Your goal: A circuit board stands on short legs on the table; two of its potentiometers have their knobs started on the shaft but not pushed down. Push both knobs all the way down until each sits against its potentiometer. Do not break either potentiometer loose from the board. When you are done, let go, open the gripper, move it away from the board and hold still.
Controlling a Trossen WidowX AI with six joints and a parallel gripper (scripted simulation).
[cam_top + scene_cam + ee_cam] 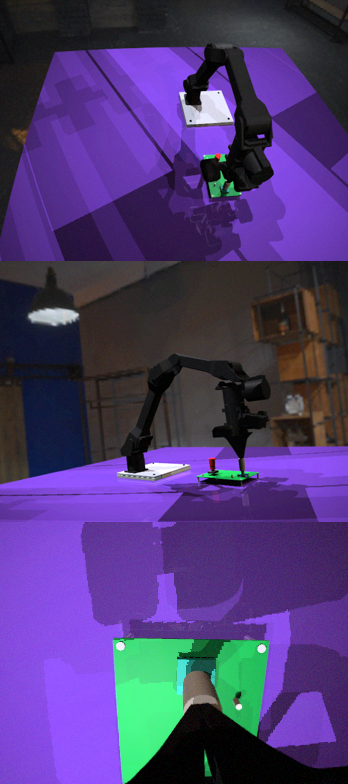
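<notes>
Now: the tan knob 20 mm below my gripper tip. Also, from my gripper tip: red knob 100 mm behind, 20 mm below, 10 mm to the right.
</notes>
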